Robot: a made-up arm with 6 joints.
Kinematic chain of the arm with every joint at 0, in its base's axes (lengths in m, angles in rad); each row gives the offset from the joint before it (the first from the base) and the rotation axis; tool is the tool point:
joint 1: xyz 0 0 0.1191 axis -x
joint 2: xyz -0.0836 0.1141 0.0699 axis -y
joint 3: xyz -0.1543 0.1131 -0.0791 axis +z
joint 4: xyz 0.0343 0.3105 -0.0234 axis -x
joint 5: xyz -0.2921 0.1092 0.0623 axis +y
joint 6: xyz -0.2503 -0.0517 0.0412 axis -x
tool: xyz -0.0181 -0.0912 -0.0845
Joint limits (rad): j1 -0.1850..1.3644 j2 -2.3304..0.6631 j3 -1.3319..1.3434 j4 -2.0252..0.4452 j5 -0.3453..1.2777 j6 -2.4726..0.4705
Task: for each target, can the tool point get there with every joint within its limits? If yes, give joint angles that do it. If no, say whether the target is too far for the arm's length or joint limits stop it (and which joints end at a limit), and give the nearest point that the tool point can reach.
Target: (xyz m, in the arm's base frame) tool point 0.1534 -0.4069 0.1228
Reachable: no: joint limits stop it (at a limit: joint 1, joint 2, joint 3, joint 6) | nearest point 0.1665 -0.2438 0.3216 | short by 0.257 m
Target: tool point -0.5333 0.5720 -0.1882
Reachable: yes | joints 1.2442 -0.6695 -0.3627 -1.8049 0.5984 -1.8970
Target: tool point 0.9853 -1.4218 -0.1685
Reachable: no: too far | nearest point 0.3768 -0.2755 0.4327 | short by 1.430 m
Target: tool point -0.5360 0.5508 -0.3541
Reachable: yes | joints 0.6416 0.2878 -0.5823 -1.3498 0.3806 -1.1626
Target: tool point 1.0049 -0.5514 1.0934
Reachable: no: too far | nearest point 0.5023 -0.1991 0.7571 | short by 0.700 m
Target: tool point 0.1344 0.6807 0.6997
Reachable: yes | joints 0.5085 -1.7869 0.4911 -0.1722 0.5532 -1.1075
